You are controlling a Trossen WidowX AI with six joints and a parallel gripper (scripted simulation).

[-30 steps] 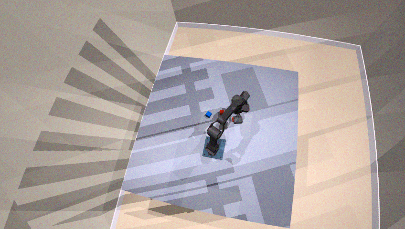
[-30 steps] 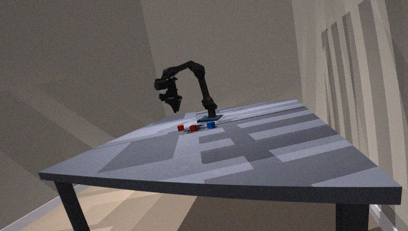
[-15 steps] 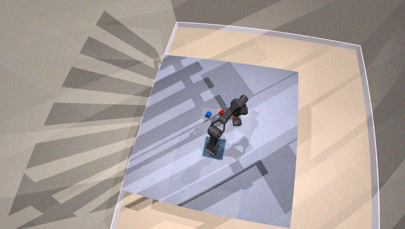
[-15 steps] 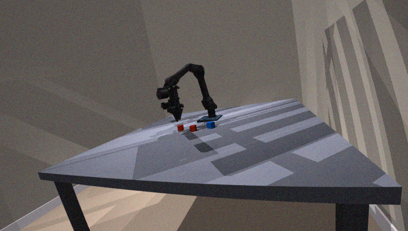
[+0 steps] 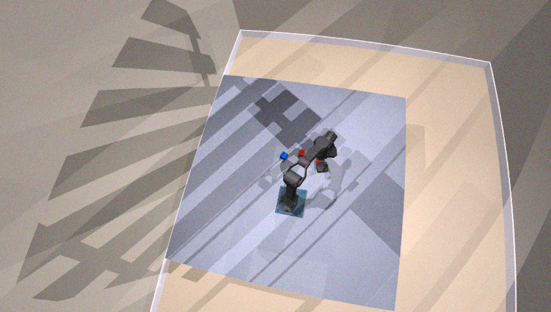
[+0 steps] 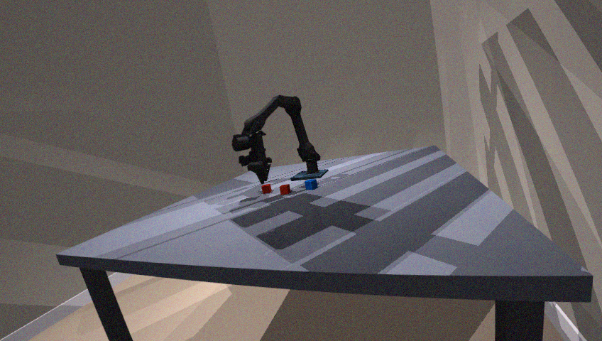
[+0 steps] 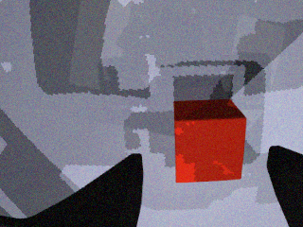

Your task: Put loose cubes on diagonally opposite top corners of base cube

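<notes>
Now: the blue cube 40 mm ahead of my gripper tip, 210 mm to the left of it and 30 mm below it.
</notes>
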